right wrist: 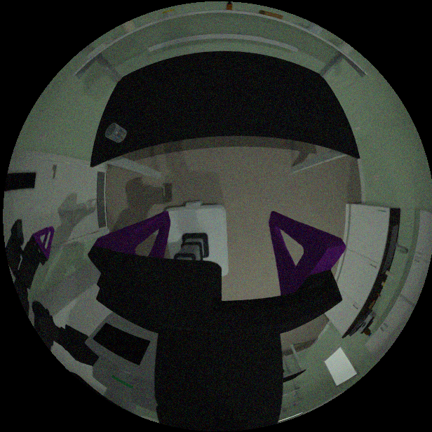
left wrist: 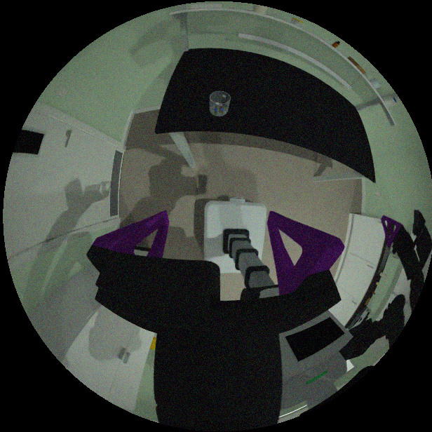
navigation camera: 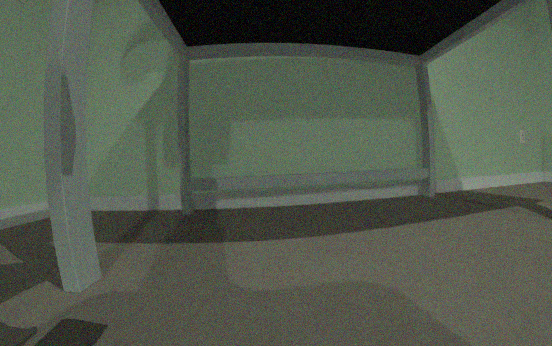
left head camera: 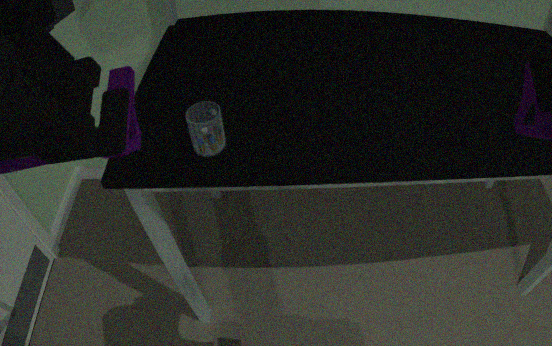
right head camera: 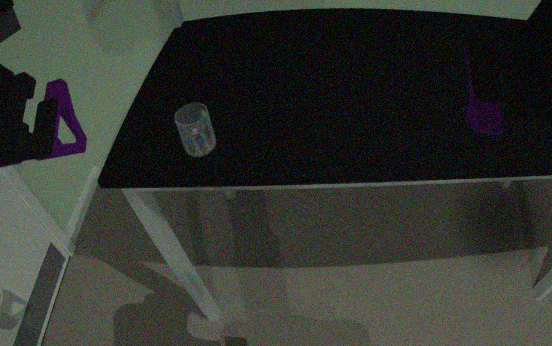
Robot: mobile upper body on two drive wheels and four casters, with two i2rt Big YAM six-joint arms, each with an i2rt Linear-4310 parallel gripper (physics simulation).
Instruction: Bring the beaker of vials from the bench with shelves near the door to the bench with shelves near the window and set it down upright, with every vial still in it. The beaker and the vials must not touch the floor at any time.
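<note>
The clear glass beaker (left head camera: 206, 129) (right head camera: 195, 130) (left wrist: 219, 104) (right wrist: 116, 133) stands upright near the left end of the black bench top (left head camera: 350, 100) (right head camera: 325, 100) (left wrist: 280, 95) (right wrist: 225, 95), close to its front edge. Small vials with blue and orange parts show inside it; their number is unclear. My left gripper (left wrist: 217, 216) is open and empty; in the left head camera it is partly seen, to the left of the beaker. My right gripper (right wrist: 219, 216) is open and empty; in both head cameras its purple finger shows at the right, far from the beaker.
The bench has pale legs (left head camera: 172, 255) (right head camera: 175, 255) (navigation camera: 72, 200). Wall shelves (left wrist: 300, 60) (right wrist: 223, 37) with small items are above it. A door (left wrist: 75, 165) (right wrist: 65, 195) is at the left. White cabinets (left wrist: 357, 265) (right wrist: 365, 255) stand at the right in the wrist views.
</note>
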